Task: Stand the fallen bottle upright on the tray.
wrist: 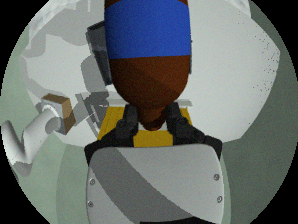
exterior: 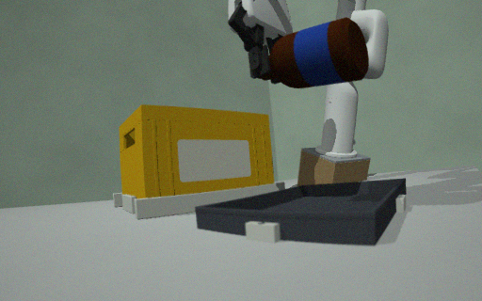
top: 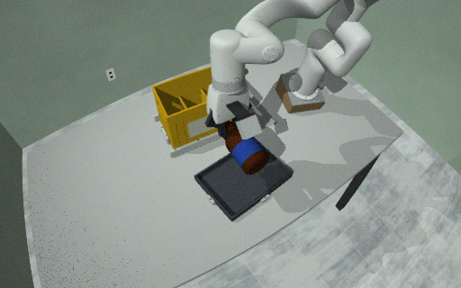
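Right now the brown bottle is 50 mm to the left of my hand and 10 mm below it. Round my hand: dark grey tray 190 mm below, 50 mm to the left, 20 mm behind; then yellow crate 240 mm to the right, 120 mm below, 10 mm behind.
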